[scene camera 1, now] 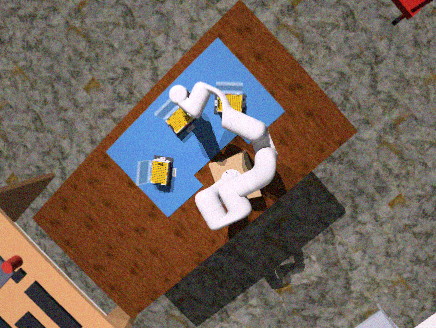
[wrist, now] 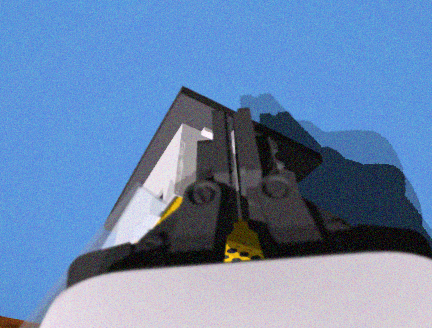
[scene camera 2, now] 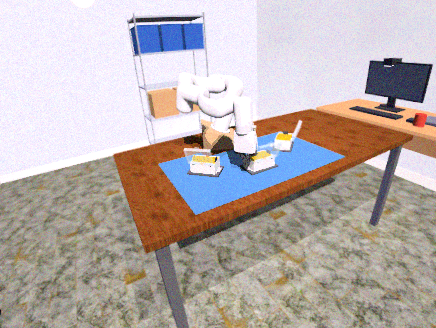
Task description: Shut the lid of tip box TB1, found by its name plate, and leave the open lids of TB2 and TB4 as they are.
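Places are measured from the arm's base along level axes (x ahead, y left, z up), in metres.
Pixels of known places: gripper, fingertip midpoint: (wrist: 232, 135) (scene camera 2: 246, 165); arm's base, link origin: (scene camera 2: 219, 129).
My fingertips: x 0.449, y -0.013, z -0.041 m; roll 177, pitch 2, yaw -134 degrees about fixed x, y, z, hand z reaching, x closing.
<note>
Ahead of a thing's pixels: the offset from my fingertips to its top centre. "spot": to the spot under its first point. Level surfaces: height alone.
Three white tip boxes with yellow tips stand on the blue mat {dz -0.044 m} (scene camera 1: 150, 145) (scene camera 2: 200, 197), each with its clear lid open. Their name plates cannot be read. The middle box (scene camera 1: 180, 121) (scene camera 2: 261, 162) (wrist: 167, 162) has its lid {dx +0.020, dy +0.097, dz +0.110 m} (scene camera 1: 166, 107) (wrist: 134, 215) leaning away from the tips. The second box (scene camera 1: 231, 103) (scene camera 2: 205, 164) has its lid {spot: dx -0.049, dy -0.211, dz +0.057 m} (scene camera 1: 230, 86) (scene camera 2: 196, 152) raised. The third box {dx -0.222, dy +0.326, dz +0.031 m} (scene camera 1: 161, 171) (scene camera 2: 284, 141) has its lid {dx -0.180, dy +0.378, dz +0.110 m} (scene camera 1: 143, 172) (scene camera 2: 297, 129) raised. My gripper (scene camera 2: 246, 162) (wrist: 232, 135) is shut and empty, low at the middle box, overlapping it in the wrist view; contact cannot be told.
The white arm (scene camera 1: 242, 124) (scene camera 2: 216, 102) reaches over the mat from its base and passes above part of the second box in scene camera 1. The brown table {dz -0.047 m} (scene camera 1: 90, 225) (scene camera 2: 135, 200) surrounds the mat. A shelf unit (scene camera 2: 136, 65) and a desk with a monitor (scene camera 2: 397, 80) stand beyond the table.
</note>
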